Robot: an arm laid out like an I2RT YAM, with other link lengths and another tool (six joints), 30 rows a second.
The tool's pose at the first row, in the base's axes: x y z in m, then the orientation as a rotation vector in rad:
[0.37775, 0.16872, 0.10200, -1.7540, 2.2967, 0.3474]
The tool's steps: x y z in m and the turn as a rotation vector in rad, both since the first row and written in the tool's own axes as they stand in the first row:
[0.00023, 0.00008, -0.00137, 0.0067, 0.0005, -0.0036]
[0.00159, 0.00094, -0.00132, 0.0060, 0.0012, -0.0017]
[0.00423, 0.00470, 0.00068, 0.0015, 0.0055, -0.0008]
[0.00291, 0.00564, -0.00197, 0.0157, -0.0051, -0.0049]
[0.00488, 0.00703, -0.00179, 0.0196, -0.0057, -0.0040]
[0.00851, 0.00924, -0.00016, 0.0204, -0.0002, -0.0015]
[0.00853, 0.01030, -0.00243, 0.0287, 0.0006, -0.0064]
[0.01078, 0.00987, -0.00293, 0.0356, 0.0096, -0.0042]
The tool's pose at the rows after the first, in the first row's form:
[0.37756, 0.16809, 0.10322, -1.7550, 2.2921, 0.3383]
[0.37638, 0.16708, 0.10278, -1.7537, 2.2946, 0.3389]
[0.37215, 0.16629, 0.10022, -1.7573, 2.2994, 0.3410]
[0.37148, 0.16687, 0.10319, -1.7490, 2.2850, 0.3317]
[0.36964, 0.16549, 0.10246, -1.7458, 2.2846, 0.3276]
[0.36664, 0.16327, 0.09985, -1.7459, 2.2905, 0.3227]
[0.36552, 0.16279, 0.10204, -1.7477, 2.2845, 0.3112]
[0.36534, 0.16047, 0.10177, -1.7470, 2.2911, 0.2961]

